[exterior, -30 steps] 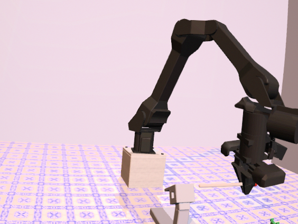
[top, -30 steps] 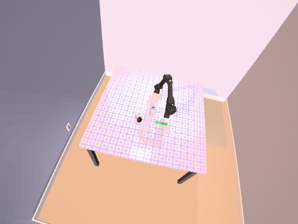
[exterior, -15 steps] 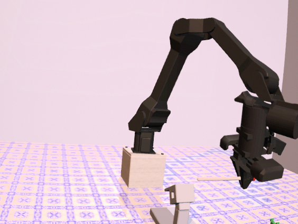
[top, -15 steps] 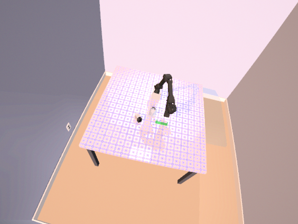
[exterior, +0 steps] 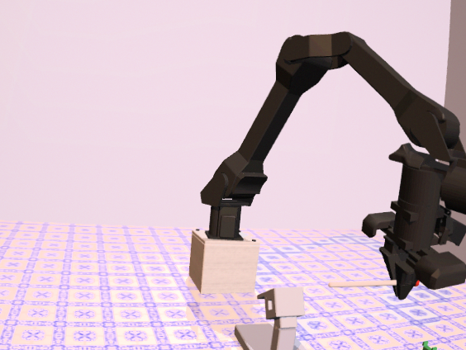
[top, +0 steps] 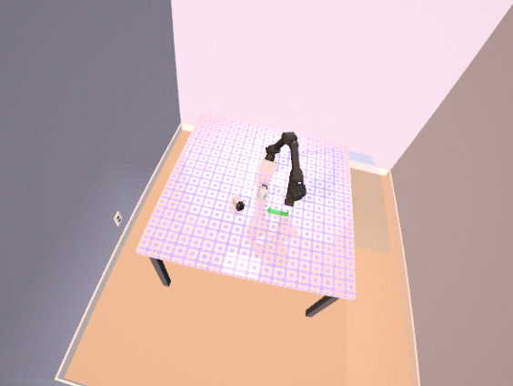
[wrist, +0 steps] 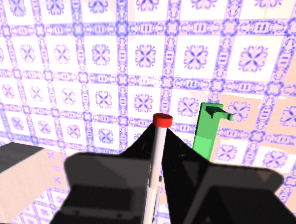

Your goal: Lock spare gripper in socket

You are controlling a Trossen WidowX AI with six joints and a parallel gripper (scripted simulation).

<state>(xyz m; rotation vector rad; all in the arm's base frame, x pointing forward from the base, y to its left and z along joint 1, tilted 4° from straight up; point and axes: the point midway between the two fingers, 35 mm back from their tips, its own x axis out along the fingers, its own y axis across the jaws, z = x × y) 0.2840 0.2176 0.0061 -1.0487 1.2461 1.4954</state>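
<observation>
Now: the green pin holder 80 mm ahead of my gripper tip, 60 mm below it and 40 mm to the right of it. The rest, counted from my gripper tip: spare gripper 320 mm to the right, 120 mm ahead, 60 mm below; grey-blue mount 180 mm to the right, 30 mm below, 10 mm behind.
</observation>
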